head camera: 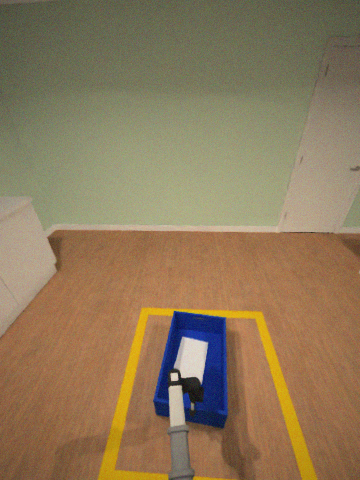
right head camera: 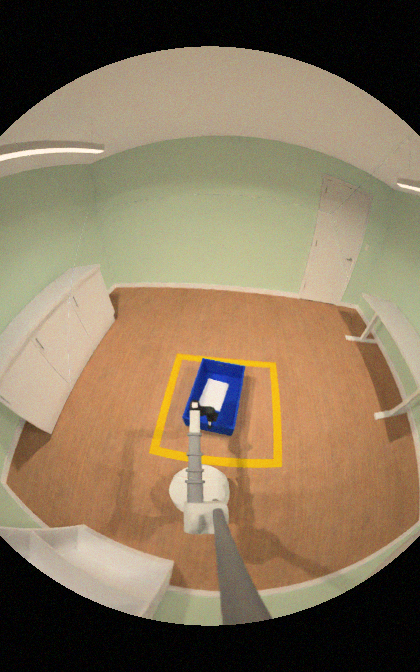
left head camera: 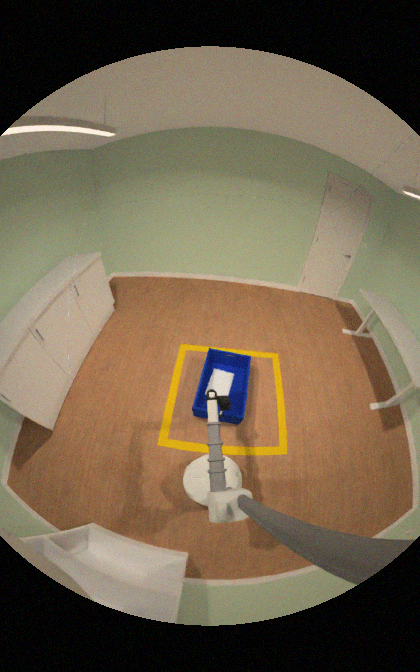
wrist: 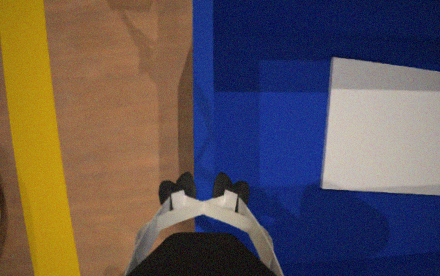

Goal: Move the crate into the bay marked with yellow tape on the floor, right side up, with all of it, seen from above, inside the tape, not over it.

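Frame: origin at the robot's base, x left, y back, z up, level; millimetres.
Where they show: gripper, fingertip midpoint: (head camera: 192, 408) (right head camera: 209, 424) (wrist: 204, 188).
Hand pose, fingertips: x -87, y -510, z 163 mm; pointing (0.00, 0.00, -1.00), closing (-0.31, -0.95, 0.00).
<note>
After its pixels a point has its place.
The blue crate (head camera: 215, 360) {x -306, y -826, z -10 mm} (left head camera: 240, 385) (right head camera: 232, 395) {x -307, y -833, z -10 mm} (wrist: 290, 125) {x -66, y -661, z -10 mm} is right side up, with a white block (head camera: 194, 355) {x -159, y -874, z 0 mm} (left head camera: 222, 381) (right head camera: 215, 392) {x -151, y -868, z 0 mm} (wrist: 380, 130) {x -115, y -803, z 0 mm} inside. It is within the yellow tape outline (head camera: 281, 385) {x -706, y -625, z -27 mm} (left head camera: 280, 400) (right head camera: 276, 415) {x -697, y -596, z -28 mm} (wrist: 35, 125) {x 45, y -271, z -27 mm} at the sides and near end. In the head views its far rim overlaps the far tape strip; whether it is over the tape from above, or off the floor, I cannot tell. My gripper (head camera: 193, 410) {x -87, y -510, z 163 mm} (left head camera: 221, 413) (right head camera: 210, 424) {x -87, y -510, z 163 mm} (wrist: 204, 188) {x -87, y -510, z 163 mm} is shut on the crate's near wall, one finger on each side.
A white cabinet (head camera: 22, 250) {x 1269, y -1695, z 497 mm} (left head camera: 60, 340) (right head camera: 60, 345) {x 1383, y -1043, z 482 mm} stands at the left. A white table (left head camera: 395, 327) (right head camera: 395, 327) {x -2192, y -987, z 692 mm} is at the right wall. A white open unit (left head camera: 130, 565) (right head camera: 115, 555) {x 642, y 706, z 72 mm} is at the lower left. My round base (left head camera: 196, 480) is just outside the near tape.
</note>
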